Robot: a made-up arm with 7 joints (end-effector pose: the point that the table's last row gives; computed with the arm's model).
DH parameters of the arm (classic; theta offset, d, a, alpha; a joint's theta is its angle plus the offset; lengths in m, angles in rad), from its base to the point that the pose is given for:
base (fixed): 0 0 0 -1.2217
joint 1: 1.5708 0 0 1.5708
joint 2: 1.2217 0 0 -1.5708
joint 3: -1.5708 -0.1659 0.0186 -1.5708
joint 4: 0 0 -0.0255 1.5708
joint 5: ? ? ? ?
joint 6: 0 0 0 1.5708
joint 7: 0 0 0 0
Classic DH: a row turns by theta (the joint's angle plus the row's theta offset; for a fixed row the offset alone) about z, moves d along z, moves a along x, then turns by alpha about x.
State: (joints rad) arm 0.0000 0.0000 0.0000 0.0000 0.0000 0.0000 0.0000
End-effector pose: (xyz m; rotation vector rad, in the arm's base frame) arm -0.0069 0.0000 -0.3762 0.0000 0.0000 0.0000
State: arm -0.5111 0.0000 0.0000 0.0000 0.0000 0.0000 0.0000
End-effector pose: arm 0.1669 -0.0143 -0.3369 0.0000 -0.4803 -0.1748
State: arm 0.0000 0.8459 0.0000 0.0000 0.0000 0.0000 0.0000
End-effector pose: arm -0.0069 0.2816 -0.2494 0.8459 0.0000 0.0000
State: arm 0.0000 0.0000 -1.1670 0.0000 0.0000 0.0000 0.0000
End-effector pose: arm -0.0027 0.0063 -0.3762 0.0000 0.0000 -1.1670
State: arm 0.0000 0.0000 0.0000 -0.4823 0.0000 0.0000 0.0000
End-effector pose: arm 0.0935 0.0000 -0.3640 0.0000 -0.4823 0.0000
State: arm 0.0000 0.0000 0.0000 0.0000 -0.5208 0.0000 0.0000
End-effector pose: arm -0.0069 0.0000 -0.3762 0.0000 0.0000 -0.5208
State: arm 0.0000 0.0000 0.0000 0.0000 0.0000 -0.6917 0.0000
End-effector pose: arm -0.0069 0.0000 -0.3762 0.0000 -0.6917 0.0000
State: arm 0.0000 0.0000 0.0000 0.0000 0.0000 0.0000 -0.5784
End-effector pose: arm -0.0069 0.0000 -0.3762 0.0000 0.0000 -0.5784
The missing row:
joint 5: 0 -0.2103 0 -1.5708
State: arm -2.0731 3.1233 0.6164 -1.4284 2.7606 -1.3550 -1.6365
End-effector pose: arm -0.3090 -0.0515 0.0217 -0.2090 0.9885 -0.8678
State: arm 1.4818 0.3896 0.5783 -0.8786 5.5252 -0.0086 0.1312
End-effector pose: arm -0.3024 0.1529 -0.1200 0.6812 0.7861 -0.2814
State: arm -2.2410 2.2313 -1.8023 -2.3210 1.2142 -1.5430 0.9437
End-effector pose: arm 0.1550 0.0670 0.0960 1.8384 2.1281 1.2459
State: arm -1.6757 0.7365 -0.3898 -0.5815 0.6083 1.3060 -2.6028
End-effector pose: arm 0.3327 0.0411 0.1639 1.2600 -0.0419 -2.4000
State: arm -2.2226 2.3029 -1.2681 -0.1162 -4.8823 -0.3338 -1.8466
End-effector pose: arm -0.1030 0.3598 0.0544 2.0612 -0.1438 0.7405
